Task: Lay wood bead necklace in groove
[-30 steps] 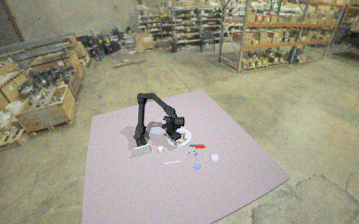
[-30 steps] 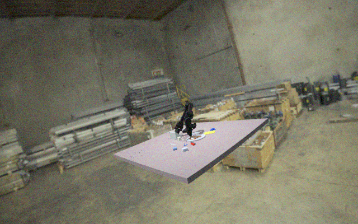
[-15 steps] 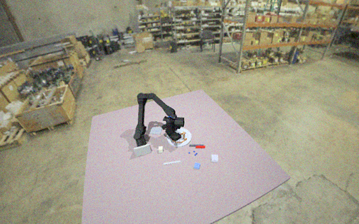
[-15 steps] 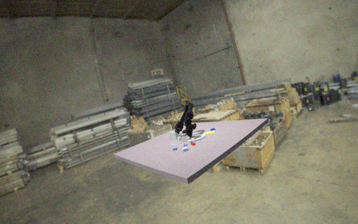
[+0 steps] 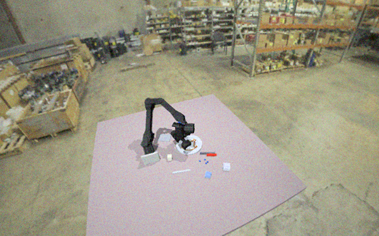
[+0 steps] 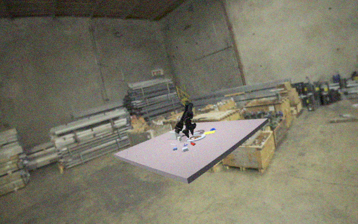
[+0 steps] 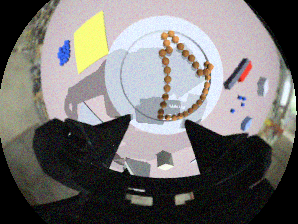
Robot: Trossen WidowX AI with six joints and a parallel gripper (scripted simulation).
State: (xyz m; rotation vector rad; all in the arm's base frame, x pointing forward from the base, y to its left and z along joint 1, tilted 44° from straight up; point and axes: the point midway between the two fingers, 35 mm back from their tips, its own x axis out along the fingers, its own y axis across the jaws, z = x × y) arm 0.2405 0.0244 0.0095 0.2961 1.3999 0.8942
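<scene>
Right now the cream cube is 100 mm behind my gripper tip and 80 mm to the right of it. The rest, counted from my gripper tip: white stick: 210 mm to the right, 50 mm behind, 20 mm below; grey plate: 150 mm to the left, 110 mm behind, 20 mm below; yellow sheet: 200 mm to the left, 90 mm ahead, 20 mm below.
</scene>
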